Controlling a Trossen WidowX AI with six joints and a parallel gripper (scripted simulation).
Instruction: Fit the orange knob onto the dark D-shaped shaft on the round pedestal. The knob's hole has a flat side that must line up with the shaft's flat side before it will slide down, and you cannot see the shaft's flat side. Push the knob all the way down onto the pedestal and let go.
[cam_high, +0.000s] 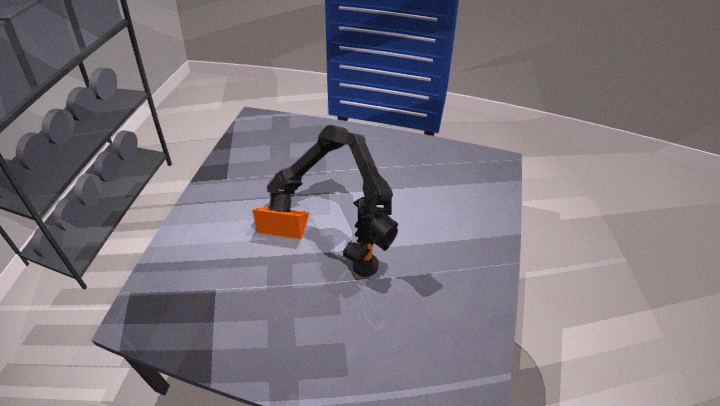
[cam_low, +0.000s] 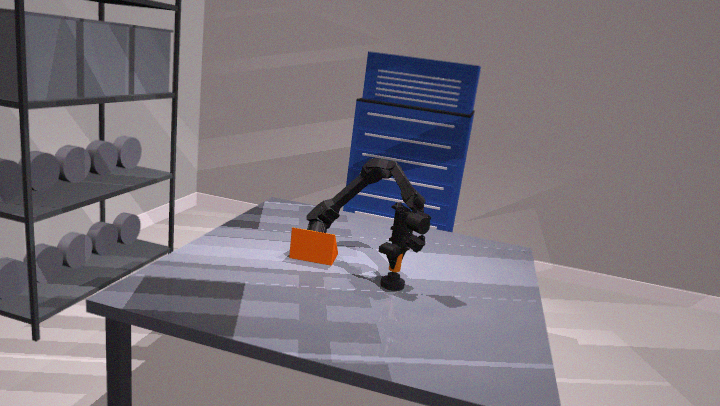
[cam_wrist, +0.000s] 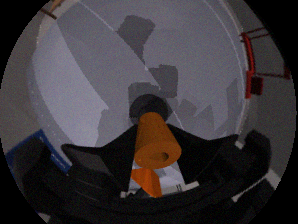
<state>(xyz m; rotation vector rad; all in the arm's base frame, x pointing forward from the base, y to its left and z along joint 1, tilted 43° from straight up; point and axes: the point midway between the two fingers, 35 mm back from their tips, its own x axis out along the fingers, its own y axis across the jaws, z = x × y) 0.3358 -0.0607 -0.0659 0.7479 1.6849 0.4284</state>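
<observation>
The orange knob is 20 mm above my gripper tip. The rest, counted from my gripper tip: dark round pedestal: 40 mm below.
</observation>
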